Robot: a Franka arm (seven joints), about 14 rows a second.
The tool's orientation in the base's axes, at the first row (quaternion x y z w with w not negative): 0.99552, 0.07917, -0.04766, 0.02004
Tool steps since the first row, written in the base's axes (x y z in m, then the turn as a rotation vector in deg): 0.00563, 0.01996, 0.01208, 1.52, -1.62, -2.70; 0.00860, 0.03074, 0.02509, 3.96, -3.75, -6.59; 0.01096, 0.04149, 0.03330, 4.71, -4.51, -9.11; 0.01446, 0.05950, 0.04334, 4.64, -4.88, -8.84; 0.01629, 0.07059, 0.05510, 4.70, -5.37, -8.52; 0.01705, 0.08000, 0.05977, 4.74, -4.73, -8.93
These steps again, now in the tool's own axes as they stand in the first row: 0.00746, -0.01840, -0.01348, 1.51, 1.75, 2.62; 0.01078, -0.02815, -0.02720, 3.95, 4.12, 6.37; 0.01397, -0.03811, -0.03610, 4.82, 4.91, 8.84; 0.01923, -0.05500, -0.04726, 4.67, 5.27, 8.60; 0.02160, -0.06527, -0.05965, 4.62, 5.77, 8.30; 0.02336, -0.07428, -0.06481, 4.80, 5.13, 8.67
